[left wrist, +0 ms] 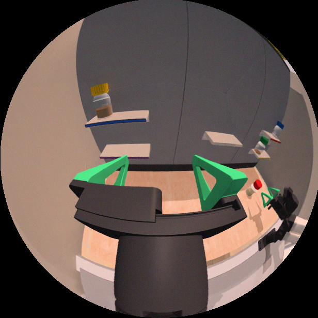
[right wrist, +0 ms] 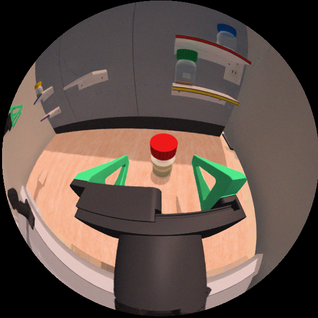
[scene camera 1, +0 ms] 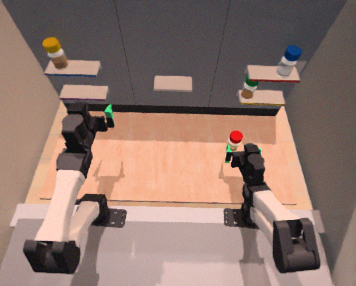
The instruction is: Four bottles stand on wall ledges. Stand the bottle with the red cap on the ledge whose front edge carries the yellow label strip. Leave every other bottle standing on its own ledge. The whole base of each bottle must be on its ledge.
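Places are measured from the left arm's base along level axes (x ahead, y left, z up), in millimetres.
Where they show: left gripper, fingertip midpoint: (scene camera 1: 97,104); right gripper, fingertip midpoint: (scene camera 1: 238,144); left arm's base, link origin: (scene camera 1: 100,217); right arm's base, link origin: (scene camera 1: 248,219).
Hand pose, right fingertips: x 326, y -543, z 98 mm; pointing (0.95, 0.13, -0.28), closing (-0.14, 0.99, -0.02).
Each offset is from my right fingertips to the centre of the thing. Level surfaces: height alone.
The red-capped bottle @(dy +1, dx +55, dz -68 mm) (scene camera 1: 234,140) (left wrist: 254,188) (right wrist: 163,152) stands upright on the wooden surface. My right gripper (scene camera 1: 244,147) (right wrist: 160,158) is open, its green fingertips wide apart, with the bottle in line between and just beyond them in the right wrist view. The yellow-label ledge @(dy -101, dx +218, dz +64 mm) (scene camera 1: 270,97) (right wrist: 206,94) carries the green-capped bottle @(dy -34, dx +221, dz +123 mm) (scene camera 1: 248,88) (right wrist: 185,69) at its left end. The blue-capped bottle @(dy -140, dx +221, dz +263 mm) (scene camera 1: 288,62) (right wrist: 227,37) stands on the red-label ledge @(dy -101, dx +218, dz +204 mm) (scene camera 1: 262,74) above. The yellow-capped bottle @(dy +741, dx +179, dz +263 mm) (scene camera 1: 56,54) (left wrist: 102,102) stands on the blue-label ledge @(dy +698, dx +174, dz +204 mm) (scene camera 1: 84,68) (left wrist: 131,116). My left gripper (left wrist: 160,158) is open and empty.
A purple-label ledge @(dy +698, dx +174, dz +64 mm) (scene camera 1: 84,92) (left wrist: 126,151) is below the blue-label one. A plain ledge @(dy +298, dx +196, dz +134 mm) (scene camera 1: 173,83) (left wrist: 223,139) is at the middle of the back wall. The red-label ledge hangs close above the green-capped bottle. Side walls flank the wooden surface @(dz -120 mm) (scene camera 1: 160,150).
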